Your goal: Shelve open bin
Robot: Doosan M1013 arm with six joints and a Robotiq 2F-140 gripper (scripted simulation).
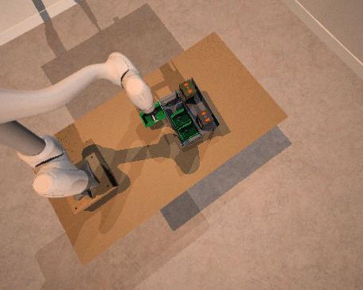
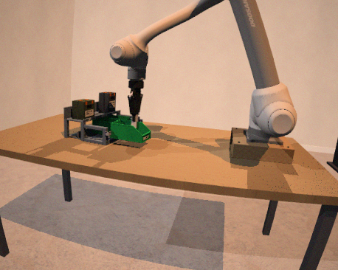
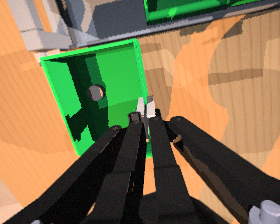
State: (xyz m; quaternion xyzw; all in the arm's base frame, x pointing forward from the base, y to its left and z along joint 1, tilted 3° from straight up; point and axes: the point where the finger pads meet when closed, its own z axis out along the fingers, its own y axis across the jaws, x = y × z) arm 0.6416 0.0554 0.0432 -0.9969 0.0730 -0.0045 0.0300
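My hand is 8 cm short of the shelf lip, 8 cm to the left of it and 10 cm above it.
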